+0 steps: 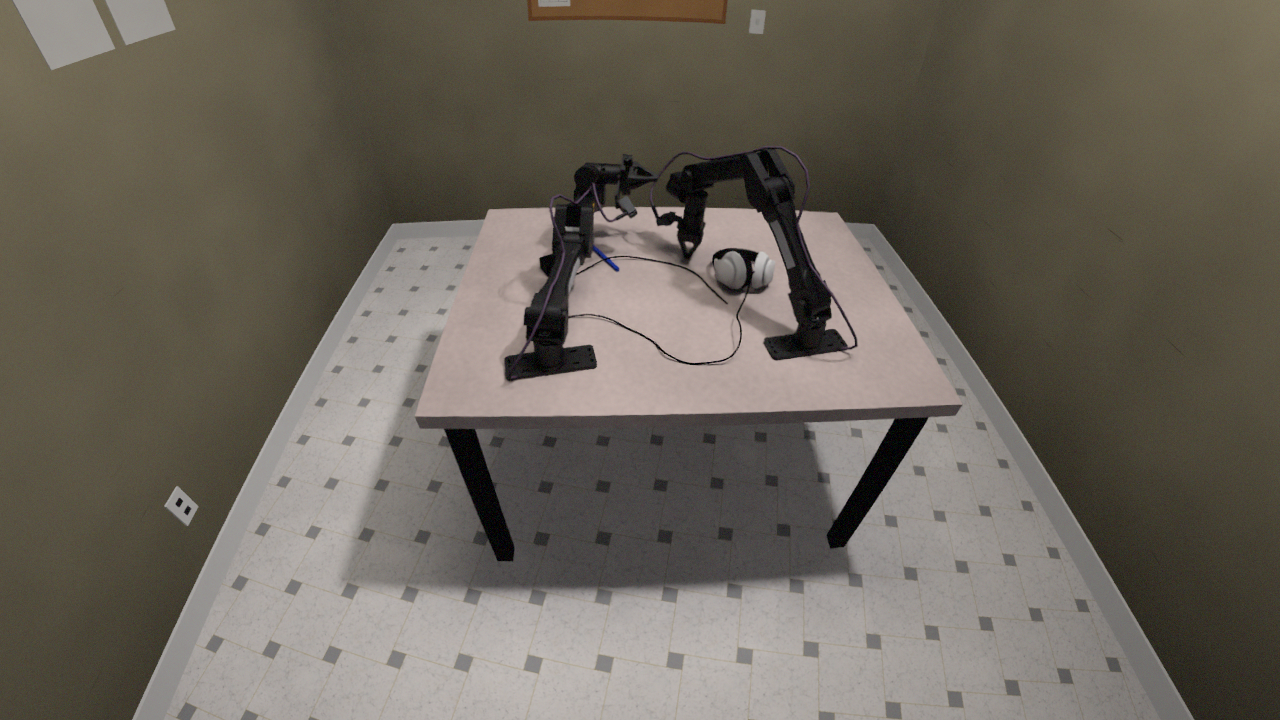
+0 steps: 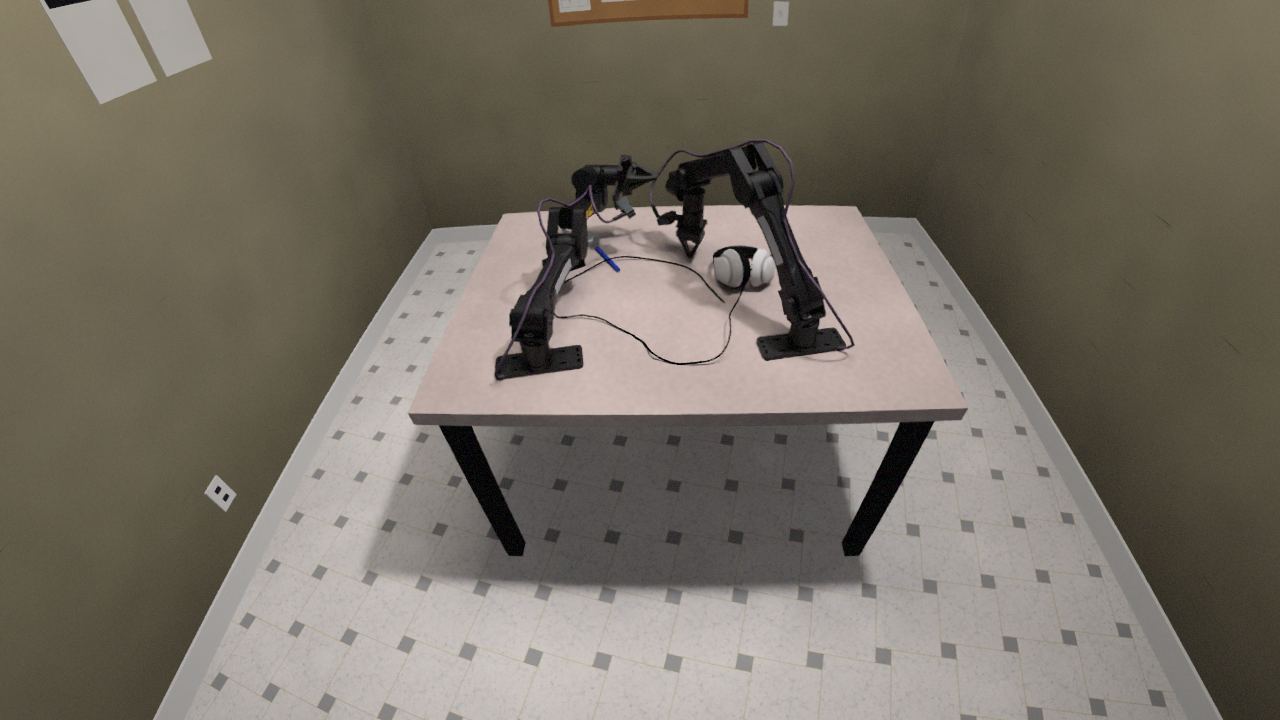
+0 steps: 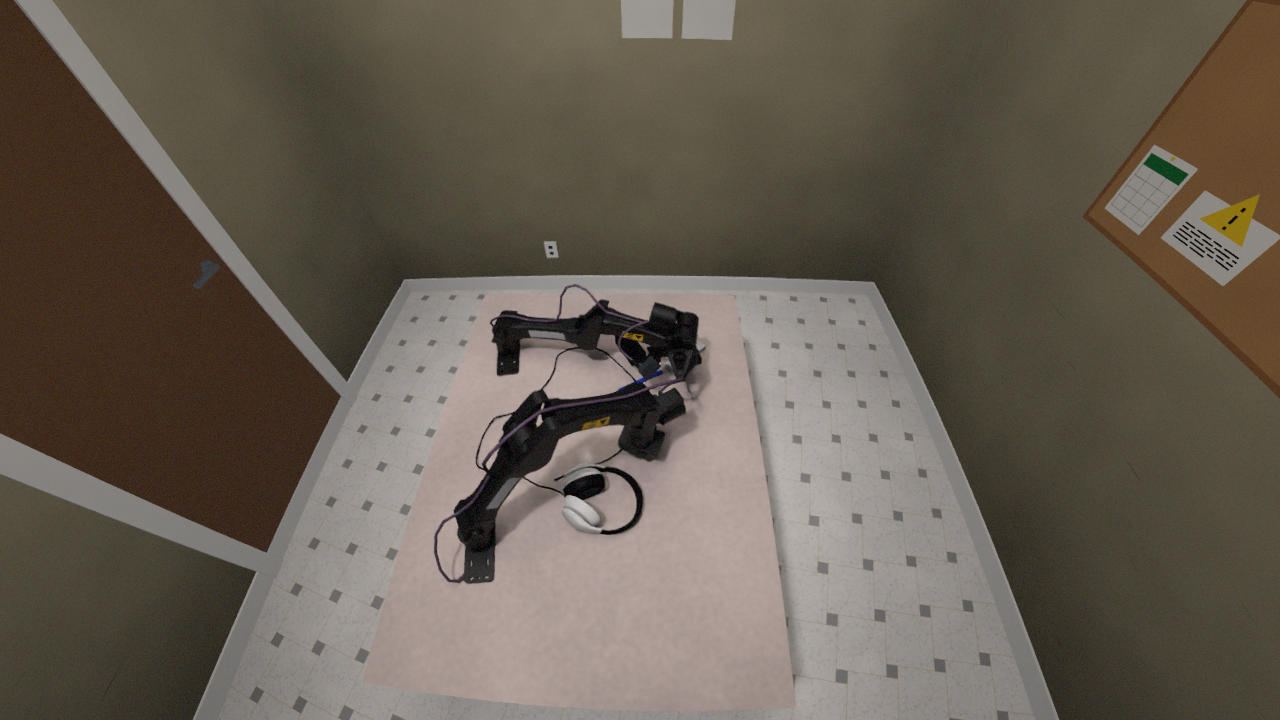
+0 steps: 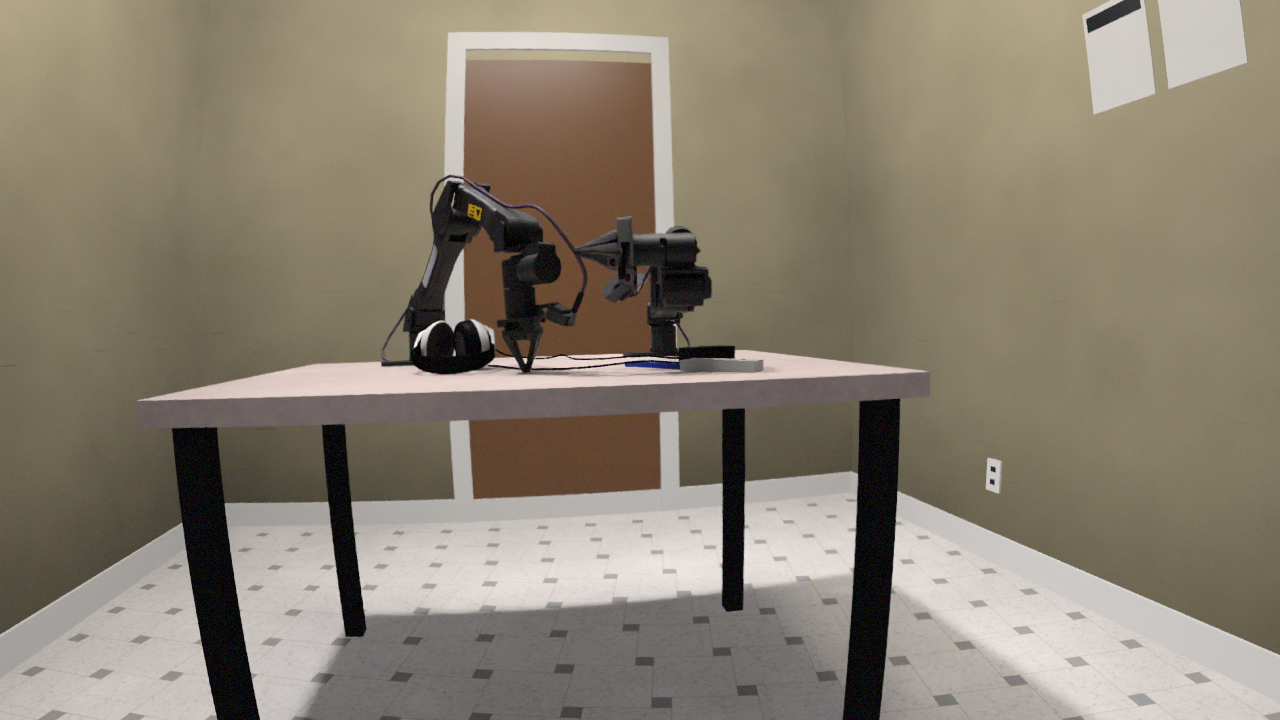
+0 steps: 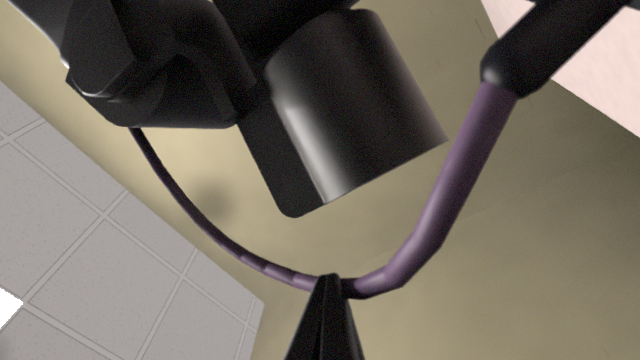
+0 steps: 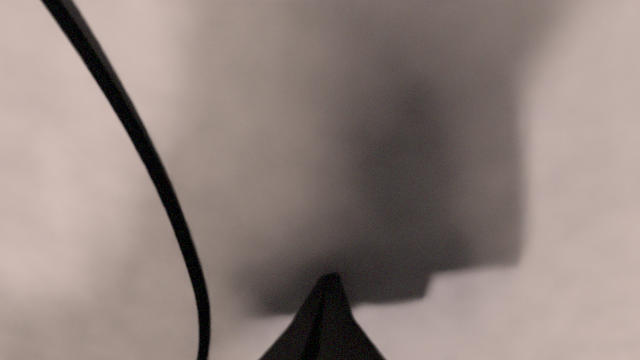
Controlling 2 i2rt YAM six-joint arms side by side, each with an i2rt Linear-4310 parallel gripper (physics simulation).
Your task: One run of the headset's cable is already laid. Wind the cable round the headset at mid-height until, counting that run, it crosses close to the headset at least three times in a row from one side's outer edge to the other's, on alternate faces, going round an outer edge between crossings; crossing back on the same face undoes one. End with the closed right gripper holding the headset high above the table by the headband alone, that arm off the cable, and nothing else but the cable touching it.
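Frame: origin at the left arm's base, x ahead, y left, z up, level; centimetres.
Seen in the pictures: left gripper, fingertip midpoint: (image 1: 658, 177) (image 2: 657, 176) (image 3: 679, 380) (image 4: 574, 251) (image 5: 331, 283); right gripper, fingertip midpoint: (image 1: 686, 258) (image 2: 689, 257) (image 3: 641, 454) (image 4: 526, 372) (image 6: 333, 287); left arm's base, link origin: (image 1: 550, 363) (image 2: 539, 363) (image 3: 509, 350) (image 4: 664, 355); right arm's base, link origin: (image 1: 805, 345) (image 2: 800, 345) (image 3: 481, 540).
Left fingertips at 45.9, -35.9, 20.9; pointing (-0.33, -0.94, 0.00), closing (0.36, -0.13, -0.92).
Note:
Offsets run from my left fingertips to a thing's top centre, as dx, dy, dz. "spot": to the spot under its first point.
The headset (image 1: 744, 270) (image 2: 743, 267) (image 3: 582, 514) (image 4: 479, 342), with white cups and a black headband, lies on the table at right of centre. Its thin black cable (image 1: 689, 362) (image 2: 680, 363) (image 3: 544, 487) loops toward the front and left, and another stretch ends just left of the cups. My right gripper (image 1: 689, 254) (image 2: 689, 253) (image 4: 526, 368) (image 6: 333, 287) is shut and empty, pointing down at table level left of the headset. The cable {spot: -11.4, +0.5, -20.5} (image 6: 156, 172) passes beside its tips. My left gripper (image 1: 656, 179) (image 2: 656, 178) (image 4: 577, 251) (image 5: 331, 283) is shut and empty, high above the table.
A blue pen {-6.5, +16.5, -19.9} (image 1: 605, 257) (image 2: 607, 258) (image 4: 651, 364) lies left of centre. A grey object {+8.6, +23.1, -18.8} (image 4: 720, 365) and a black one {-7.6, +28.7, -17.4} (image 4: 707, 351) lie near the left arm. The right arm's purple hose (image 5: 430, 225) passes close to the left gripper's tips.

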